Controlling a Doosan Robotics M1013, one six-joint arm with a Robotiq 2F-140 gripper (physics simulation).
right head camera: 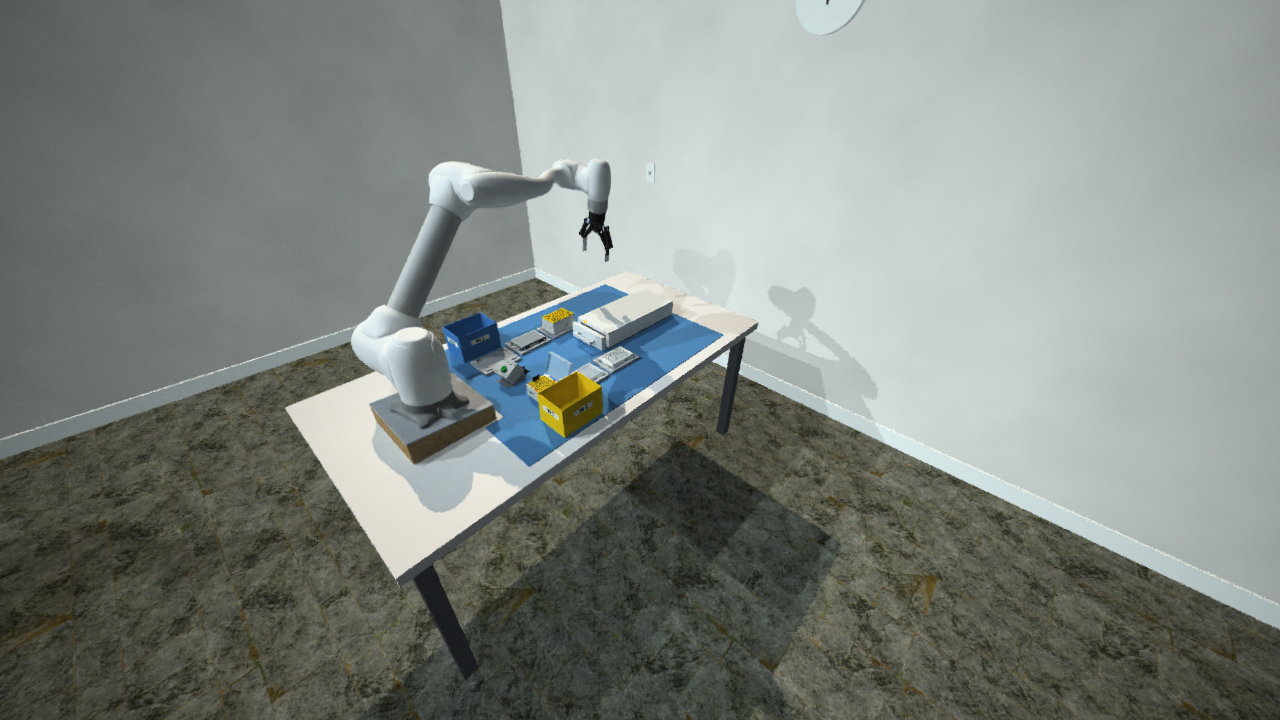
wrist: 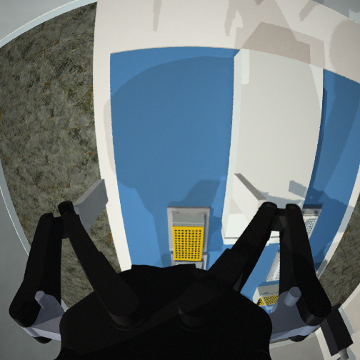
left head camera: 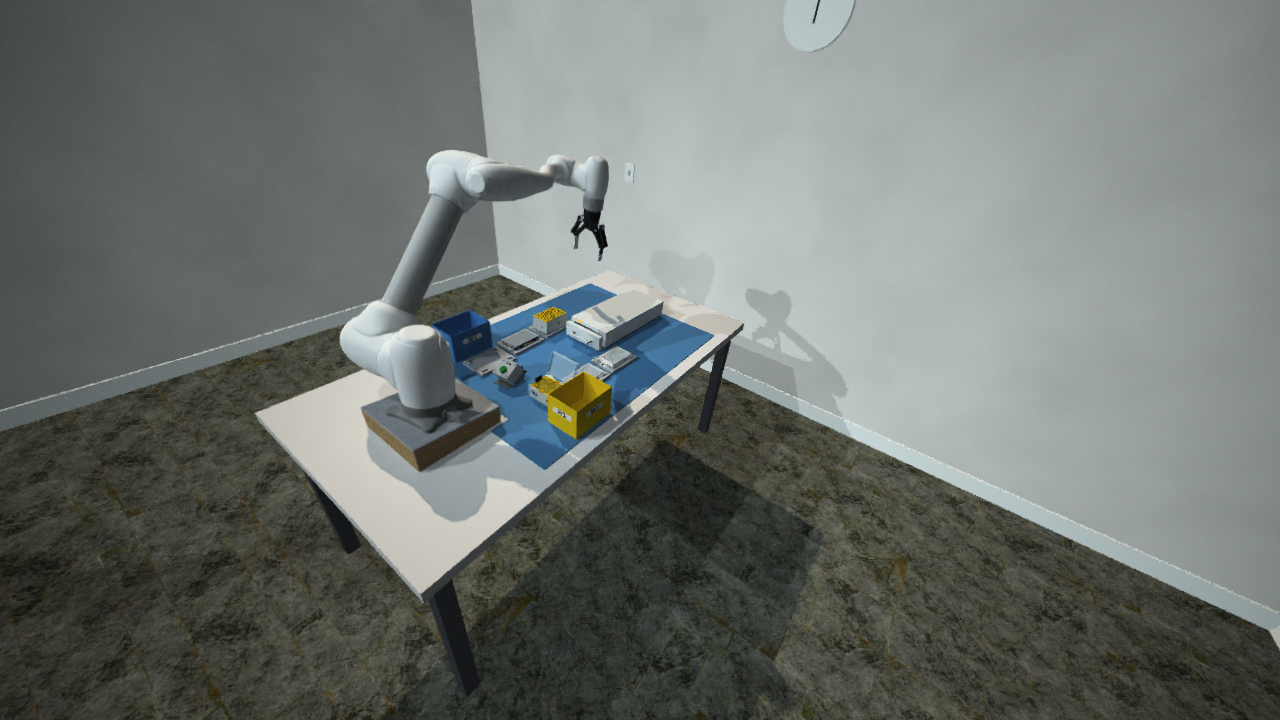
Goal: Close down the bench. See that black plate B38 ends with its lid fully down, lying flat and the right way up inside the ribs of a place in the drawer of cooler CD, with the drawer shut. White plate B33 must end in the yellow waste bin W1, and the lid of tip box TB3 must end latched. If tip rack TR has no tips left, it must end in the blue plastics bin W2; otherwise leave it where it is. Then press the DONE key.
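Frame: origin at the arm's base, x down, y back, z left, level; centimetres.
Seen in the pictures: gripper, fingertip midpoint: point(right head camera: 594, 256) point(left head camera: 586, 254); arm's base at its link origin: point(right head camera: 430, 406) point(left head camera: 430, 409).
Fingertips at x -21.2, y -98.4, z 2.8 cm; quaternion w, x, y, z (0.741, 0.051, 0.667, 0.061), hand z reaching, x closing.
Pixels of each thing's middle, then the offset from my fingertips to it. "*": a spot on its surface instead.
- white cooler at a spot on its surface: point(left head camera: 626, 315) point(right head camera: 632, 315) * dy +9.2, dx +19.8, dz -27.2 cm
- rack with yellow tips, body centre: point(left head camera: 550, 319) point(right head camera: 558, 320) dy +26.2, dx +23.9, dz +3.0 cm
- dark-topped plate at the middle of its body: point(left head camera: 520, 338) point(right head camera: 527, 338) dy +43.8, dx +25.7, dz +5.7 cm
- white plate at the middle of its body: point(left head camera: 615, 356) point(right head camera: 616, 356) dy +33.5, dx +26.2, dz -34.5 cm
- tip box at the middle of its body: point(left head camera: 549, 385) point(right head camera: 545, 384) dy +67.5, dx +22.5, dz -25.8 cm
- yellow bin at the middle of its body: point(left head camera: 580, 404) point(right head camera: 571, 403) dy +71.0, dx +22.2, dz -40.8 cm
- blue bin at the middle of its body: point(left head camera: 462, 335) point(right head camera: 472, 336) dy +59.4, dx +22.2, dz +22.0 cm
- small grey box with a green key, body centre: point(left head camera: 503, 369) point(right head camera: 504, 369) dy +69.5, dx +21.8, dz -7.0 cm
My gripper point(left head camera: 588, 251) point(right head camera: 596, 253) point(wrist: 168, 187) is open and empty, high above the far part of the bench. The white cooler point(left head camera: 626, 315) point(right head camera: 633, 313) point(wrist: 280, 125) lies below it, right of centre in the wrist view; its drawer front faces the arm's base, drawer position unclear. A rack with yellow tips point(left head camera: 548, 316) point(right head camera: 557, 316) point(wrist: 188, 243) stands beside it. A dark-topped plate point(left head camera: 520, 339) point(right head camera: 528, 340) and a white plate point(left head camera: 614, 357) point(right head camera: 617, 357) sit on holders. A tip box point(left head camera: 544, 386) point(right head camera: 540, 385) with yellow tips has its clear lid point(left head camera: 563, 364) point(right head camera: 559, 362) raised. Plate labels are unreadable.
The yellow bin point(left head camera: 580, 408) point(right head camera: 570, 406) stands near the bench edge, close to the tip box. The blue bin point(left head camera: 474, 339) point(right head camera: 480, 341) stands on the opposite side, near the arm's base. A small grey box with a green key point(left head camera: 503, 368) point(right head camera: 503, 368) stands between the bins.
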